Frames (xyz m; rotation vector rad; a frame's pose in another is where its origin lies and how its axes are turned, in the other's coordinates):
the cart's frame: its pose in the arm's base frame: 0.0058 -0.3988 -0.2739 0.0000 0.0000 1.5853
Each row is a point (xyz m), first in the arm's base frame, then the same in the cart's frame.
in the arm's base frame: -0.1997 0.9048 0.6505
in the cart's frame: 1.3064 0.1866 0.9244
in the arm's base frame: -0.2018 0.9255 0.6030
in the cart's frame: 1.3272 0.1884 0.8769
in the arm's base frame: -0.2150 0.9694 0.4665
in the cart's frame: 1.3713 0.2009 0.7404
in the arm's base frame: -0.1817 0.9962 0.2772
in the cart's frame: 1.3976 0.1672 0.5511
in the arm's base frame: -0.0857 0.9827 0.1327
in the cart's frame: 1.3827 0.0715 0.4066
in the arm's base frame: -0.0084 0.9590 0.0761
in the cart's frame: 1.3579 -0.0055 0.3500
